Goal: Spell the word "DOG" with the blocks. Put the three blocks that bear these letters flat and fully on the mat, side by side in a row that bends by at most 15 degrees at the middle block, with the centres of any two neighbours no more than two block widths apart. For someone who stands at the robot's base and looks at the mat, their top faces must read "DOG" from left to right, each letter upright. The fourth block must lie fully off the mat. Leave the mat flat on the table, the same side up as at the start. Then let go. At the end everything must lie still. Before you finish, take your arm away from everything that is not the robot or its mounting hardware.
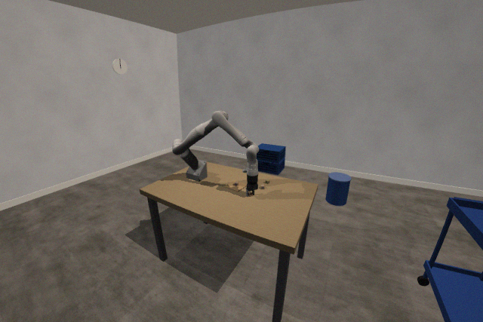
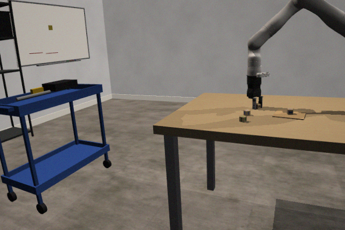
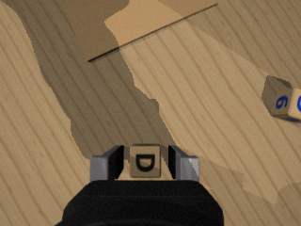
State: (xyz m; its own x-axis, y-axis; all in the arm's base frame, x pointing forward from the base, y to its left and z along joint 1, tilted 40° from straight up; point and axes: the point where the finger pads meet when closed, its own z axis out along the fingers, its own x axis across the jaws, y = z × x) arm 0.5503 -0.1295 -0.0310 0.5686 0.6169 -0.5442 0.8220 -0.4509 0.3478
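The tan mat lies 160 mm behind my hand, 90 mm to the left of it and 20 mm below it.
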